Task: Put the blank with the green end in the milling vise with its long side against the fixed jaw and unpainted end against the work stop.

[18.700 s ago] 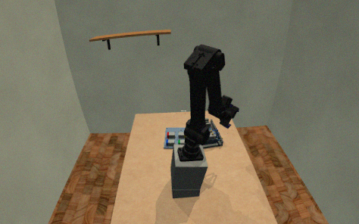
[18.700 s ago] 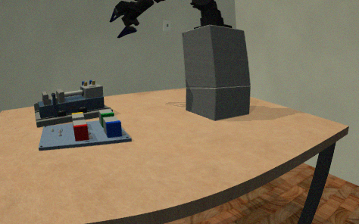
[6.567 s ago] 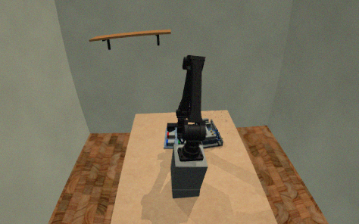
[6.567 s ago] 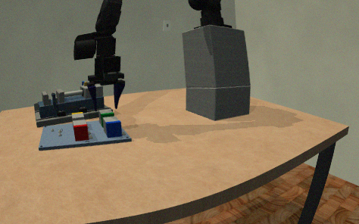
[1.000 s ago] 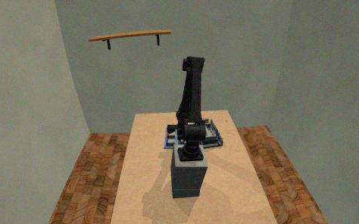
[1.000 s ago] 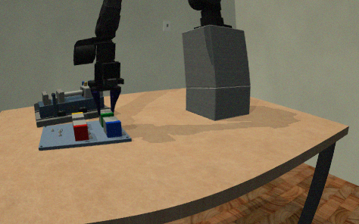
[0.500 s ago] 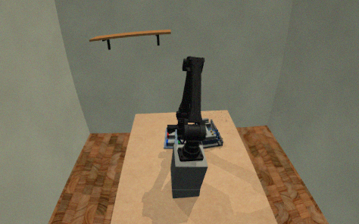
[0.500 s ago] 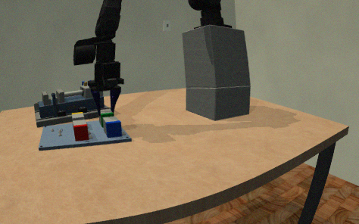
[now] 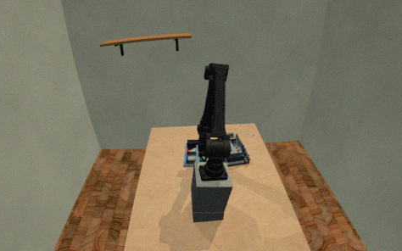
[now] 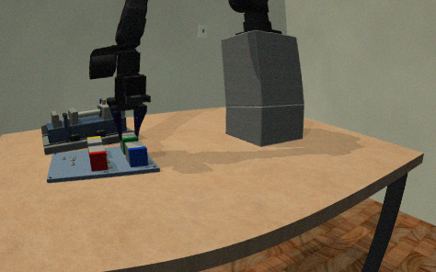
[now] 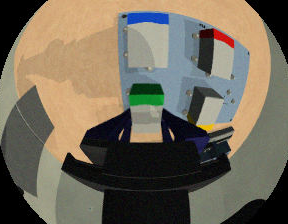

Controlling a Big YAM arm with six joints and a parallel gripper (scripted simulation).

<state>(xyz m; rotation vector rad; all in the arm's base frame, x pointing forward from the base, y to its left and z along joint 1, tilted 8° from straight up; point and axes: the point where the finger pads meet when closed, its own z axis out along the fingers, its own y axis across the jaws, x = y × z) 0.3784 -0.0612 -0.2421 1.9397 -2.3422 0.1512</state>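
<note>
My hand is 180 mm short of the fixed jaw, 210 mm to the left of it and 40 mm below it. From my hand the other things lie so: yellow-ended blank 90 mm ahead, 20 mm to the right, 20 mm below; blue-ended blank 20 mm ahead, 90 mm to the left, 20 mm below; green-ended blank 20 mm below.
</note>
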